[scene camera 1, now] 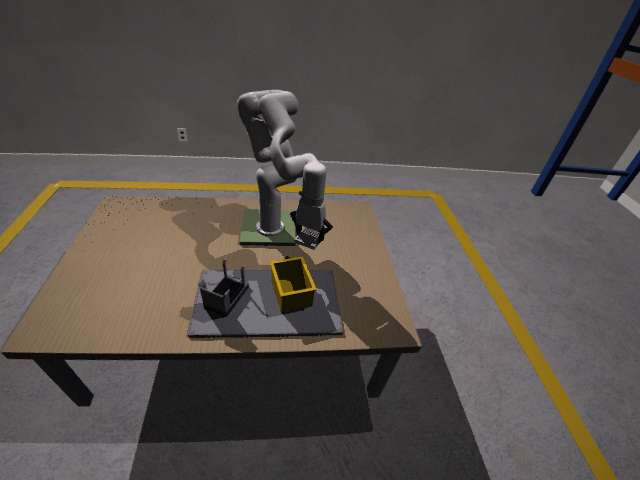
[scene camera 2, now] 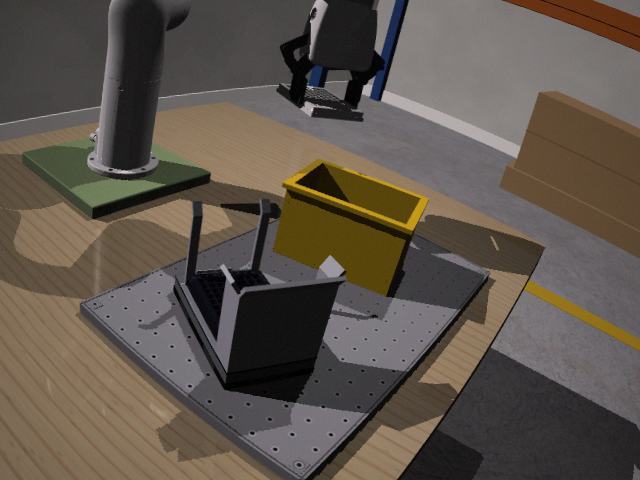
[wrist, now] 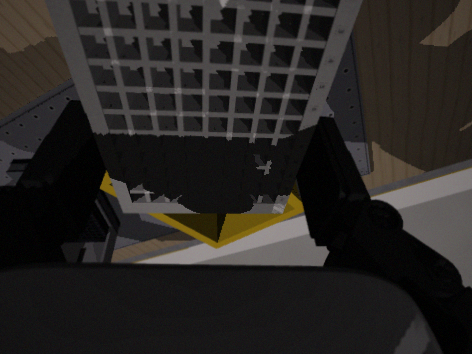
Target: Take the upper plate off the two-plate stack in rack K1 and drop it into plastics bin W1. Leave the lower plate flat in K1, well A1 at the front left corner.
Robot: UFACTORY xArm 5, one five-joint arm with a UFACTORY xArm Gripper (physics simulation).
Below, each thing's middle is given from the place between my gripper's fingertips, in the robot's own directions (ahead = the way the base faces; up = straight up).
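Scene:
Position of the dark gridded plate (scene camera 2: 207, 290), counted from my hand: 0.14 m below, 0.14 m ahead, 0.31 m to the right.

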